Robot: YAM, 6 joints.
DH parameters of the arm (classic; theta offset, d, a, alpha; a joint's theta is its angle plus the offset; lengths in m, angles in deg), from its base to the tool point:
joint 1: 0 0.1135 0.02 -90
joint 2: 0 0 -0.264 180
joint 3: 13.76 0 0.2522 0
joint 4: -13.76 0 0.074 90
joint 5: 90 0 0 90
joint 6: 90 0.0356 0 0
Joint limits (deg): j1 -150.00..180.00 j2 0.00..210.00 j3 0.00..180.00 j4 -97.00..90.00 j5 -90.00..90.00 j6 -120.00..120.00
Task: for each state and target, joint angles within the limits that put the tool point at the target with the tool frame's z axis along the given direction. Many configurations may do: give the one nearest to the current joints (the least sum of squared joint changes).
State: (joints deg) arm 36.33 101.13 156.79 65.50 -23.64 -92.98
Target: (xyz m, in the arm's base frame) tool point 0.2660 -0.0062 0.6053 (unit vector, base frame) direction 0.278 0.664 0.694
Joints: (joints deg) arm -6.65 90.54 108.34 56.18 -43.77 -92.98
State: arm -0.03 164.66 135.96 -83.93 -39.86 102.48
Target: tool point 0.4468 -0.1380 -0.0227 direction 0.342 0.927 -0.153
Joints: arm -21.48 161.02 112.64 -49.49 -81.11 102.48
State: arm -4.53 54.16 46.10 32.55 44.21 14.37
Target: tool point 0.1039 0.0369 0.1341 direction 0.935 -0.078 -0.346
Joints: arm 29.33 11.60 0.10 -12.50 31.74 14.37
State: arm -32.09 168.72 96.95 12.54 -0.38 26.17
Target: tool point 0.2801 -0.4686 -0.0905 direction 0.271 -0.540 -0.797
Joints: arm -58.96 171.57 119.80 -1.15 2.65 26.17
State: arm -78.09 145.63 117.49 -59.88 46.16 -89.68
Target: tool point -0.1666 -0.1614 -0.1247 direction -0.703 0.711 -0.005
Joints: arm -127.17 176.62 78.49 -79.85 81.84 -89.68
